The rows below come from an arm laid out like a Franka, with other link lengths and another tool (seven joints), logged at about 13 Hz.
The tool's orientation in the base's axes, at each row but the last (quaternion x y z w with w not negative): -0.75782, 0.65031, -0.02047, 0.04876; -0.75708, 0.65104, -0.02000, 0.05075; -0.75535, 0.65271, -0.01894, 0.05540; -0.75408, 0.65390, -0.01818, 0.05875; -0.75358, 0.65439, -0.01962, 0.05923; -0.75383, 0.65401, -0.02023, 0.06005; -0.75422, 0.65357, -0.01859, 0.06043; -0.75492, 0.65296, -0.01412, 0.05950; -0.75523, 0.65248, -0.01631, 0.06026; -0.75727, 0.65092, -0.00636, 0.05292
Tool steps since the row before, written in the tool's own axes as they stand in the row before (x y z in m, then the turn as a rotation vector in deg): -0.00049, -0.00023, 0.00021, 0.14, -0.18, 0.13; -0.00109, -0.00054, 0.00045, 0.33, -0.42, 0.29; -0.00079, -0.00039, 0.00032, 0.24, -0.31, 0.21; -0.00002, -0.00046, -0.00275, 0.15, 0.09, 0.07; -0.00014, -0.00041, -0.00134, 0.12, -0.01, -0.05; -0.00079, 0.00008, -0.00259, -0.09, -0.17, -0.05; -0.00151, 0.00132, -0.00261, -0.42, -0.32, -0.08; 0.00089, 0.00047, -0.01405, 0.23, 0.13, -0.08; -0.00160, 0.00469, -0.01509, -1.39, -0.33, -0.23; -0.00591, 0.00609, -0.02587, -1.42, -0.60, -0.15
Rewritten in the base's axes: 0.00017, 0.00053, -0.00017, 0.21, -0.11, -0.12; 0.00041, 0.00118, -0.00035, 0.49, -0.25, -0.26; 0.00030, 0.00085, -0.00024, 0.36, -0.18, -0.19; 0.00016, -0.00010, 0.00278, -0.06, -0.16, -0.09; 0.00024, 0.00011, 0.00138, 0.02, -0.12, 0.05; -0.00047, 0.00060, 0.00260, 0.15, 0.11, 0.07; -0.00180, 0.00113, 0.00251, 0.25, 0.45, 0.14; -0.00172, -0.00195, 0.01384, -0.10, -0.25, 0.05; -0.00641, -0.00013, 0.01453, 0.10, 1.40, 0.34; -0.00893, 0.00308, 0.02553, 0.36, 1.48, 0.29
